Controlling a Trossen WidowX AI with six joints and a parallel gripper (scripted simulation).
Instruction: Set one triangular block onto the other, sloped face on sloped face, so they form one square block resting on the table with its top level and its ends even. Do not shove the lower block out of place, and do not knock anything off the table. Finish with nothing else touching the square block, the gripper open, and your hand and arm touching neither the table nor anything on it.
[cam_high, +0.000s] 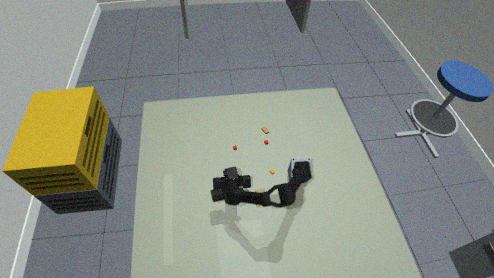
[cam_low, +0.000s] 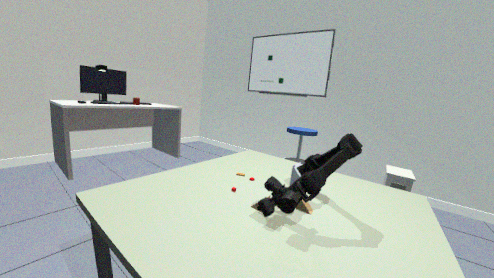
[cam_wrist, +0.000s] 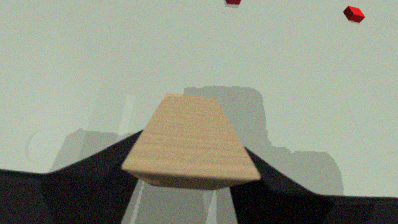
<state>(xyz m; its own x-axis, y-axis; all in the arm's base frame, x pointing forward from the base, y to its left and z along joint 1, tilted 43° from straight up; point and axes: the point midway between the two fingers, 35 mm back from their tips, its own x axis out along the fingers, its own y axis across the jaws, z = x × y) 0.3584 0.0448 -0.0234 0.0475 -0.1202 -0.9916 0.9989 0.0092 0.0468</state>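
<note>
Now: the red cube 19 cm to the right of my gripper tip and 3 cm behind it. The rest, counted from my gripper tip: tan wooden triangular block (1 cm to the left, 1 cm above); orange cube (22 cm behind, 2 cm to the right, 1 cm below).
</note>
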